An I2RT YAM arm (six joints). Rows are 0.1 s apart.
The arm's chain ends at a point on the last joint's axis. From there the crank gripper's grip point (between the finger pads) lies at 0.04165 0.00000 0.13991 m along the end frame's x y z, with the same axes.
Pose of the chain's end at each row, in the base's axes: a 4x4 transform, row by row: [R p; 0 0 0 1], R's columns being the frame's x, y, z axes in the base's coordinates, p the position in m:
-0.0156 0.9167 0.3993 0.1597; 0.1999 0.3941 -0.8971 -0.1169; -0.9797 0.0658 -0.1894 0.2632; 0 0 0 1
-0.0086 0.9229 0.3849 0.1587; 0.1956 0.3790 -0.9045 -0.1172; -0.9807 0.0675 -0.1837 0.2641; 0 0 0 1
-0.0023 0.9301 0.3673 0.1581; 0.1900 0.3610 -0.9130 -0.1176; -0.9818 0.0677 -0.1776 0.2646; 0 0 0 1
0.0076 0.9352 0.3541 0.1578; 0.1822 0.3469 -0.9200 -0.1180; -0.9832 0.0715 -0.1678 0.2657; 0 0 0 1
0.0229 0.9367 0.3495 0.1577; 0.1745 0.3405 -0.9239 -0.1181; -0.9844 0.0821 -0.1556 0.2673; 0 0 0 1
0.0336 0.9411 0.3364 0.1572; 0.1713 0.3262 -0.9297 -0.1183; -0.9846 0.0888 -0.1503 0.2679; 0 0 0 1
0.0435 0.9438 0.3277 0.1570; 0.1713 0.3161 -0.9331 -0.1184; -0.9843 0.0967 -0.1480 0.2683; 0 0 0 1
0.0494 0.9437 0.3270 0.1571; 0.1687 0.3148 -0.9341 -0.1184; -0.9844 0.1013 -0.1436 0.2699; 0 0 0 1
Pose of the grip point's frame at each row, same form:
-0.0156 0.9167 0.3993 0.2149; 0.1999 0.3941 -0.8971 -0.2341; -0.9797 0.0658 -0.1894 0.1959; 0 0 0 1
-0.0086 0.9229 0.3849 0.2122; 0.1956 0.3790 -0.9045 -0.2356; -0.9807 0.0675 -0.1837 0.1976; 0 0 0 1
-0.0023 0.9301 0.3673 0.2094; 0.1900 0.3610 -0.9130 -0.2374; -0.9818 0.0677 -0.1776 0.1989; 0 0 0 1
0.0076 0.9352 0.3541 0.2077; 0.1822 0.3469 -0.9200 -0.2391; -0.9832 0.0715 -0.1678 0.2013; 0 0 0 1
0.0229 0.9367 0.3495 0.2076; 0.1745 0.3405 -0.9239 -0.2401; -0.9844 0.0821 -0.1556 0.2045; 0 0 0 1
0.0336 0.9411 0.3364 0.2057; 0.1713 0.3262 -0.9297 -0.2412; -0.9846 0.0888 -0.1503 0.2059; 0 0 0 1
0.0435 0.9438 0.3277 0.2047; 0.1713 0.3161 -0.9331 -0.2418; -0.9843 0.0967 -0.1480 0.2066; 0 0 0 1
0.0494 0.9437 0.3270 0.2049; 0.1687 0.3148 -0.9341 -0.2421; -0.9844 0.1013 -0.1436 0.2088; 0 0 0 1

